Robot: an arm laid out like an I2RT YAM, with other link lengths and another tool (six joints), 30 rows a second.
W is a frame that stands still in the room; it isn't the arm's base.
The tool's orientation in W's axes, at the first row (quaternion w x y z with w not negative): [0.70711, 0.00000, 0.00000, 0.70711]
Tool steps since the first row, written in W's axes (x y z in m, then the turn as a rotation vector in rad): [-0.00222, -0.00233, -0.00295, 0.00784, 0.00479, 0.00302]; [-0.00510, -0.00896, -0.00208, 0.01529, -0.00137, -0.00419]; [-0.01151, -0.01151, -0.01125, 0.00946, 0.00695, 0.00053]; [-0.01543, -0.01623, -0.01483, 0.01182, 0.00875, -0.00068]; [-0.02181, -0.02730, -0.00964, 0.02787, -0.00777, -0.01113]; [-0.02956, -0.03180, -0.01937, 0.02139, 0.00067, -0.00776]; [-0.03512, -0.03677, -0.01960, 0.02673, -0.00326, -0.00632]
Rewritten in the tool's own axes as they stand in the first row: [-0.00233, 0.00222, -0.00295, 0.00479, -0.00784, 0.00302]; [-0.00896, 0.00510, -0.00208, -0.00137, -0.01529, -0.00419]; [-0.01151, 0.01151, -0.01125, 0.00695, -0.00946, 0.00053]; [-0.01623, 0.01543, -0.01483, 0.00875, -0.01182, -0.00068]; [-0.02730, 0.02181, -0.00964, -0.00777, -0.02787, -0.01113]; [-0.03180, 0.02956, -0.01937, 0.00067, -0.02139, -0.00776]; [-0.03677, 0.03512, -0.01960, -0.00326, -0.02673, -0.00632]
